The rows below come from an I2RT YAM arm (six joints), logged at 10 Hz.
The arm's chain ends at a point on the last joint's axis. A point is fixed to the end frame.
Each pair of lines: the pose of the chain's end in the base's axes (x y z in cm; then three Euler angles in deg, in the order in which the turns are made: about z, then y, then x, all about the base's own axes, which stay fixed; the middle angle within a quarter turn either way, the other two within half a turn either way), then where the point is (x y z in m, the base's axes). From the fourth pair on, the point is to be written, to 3 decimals.
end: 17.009 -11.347 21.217 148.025 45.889 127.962
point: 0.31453 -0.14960 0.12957
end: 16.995 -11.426 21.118 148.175 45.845 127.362
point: 0.31440 -0.15135 0.12904
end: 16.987 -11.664 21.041 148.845 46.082 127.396
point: 0.31500 -0.15323 0.12923
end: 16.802 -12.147 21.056 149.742 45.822 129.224
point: 0.313 -0.156 0.129
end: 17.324 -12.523 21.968 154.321 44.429 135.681
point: 0.319 -0.154 0.136
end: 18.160 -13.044 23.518 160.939 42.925 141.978
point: 0.328 -0.155 0.152
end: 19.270 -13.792 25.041 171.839 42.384 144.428
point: 0.342 -0.166 0.174
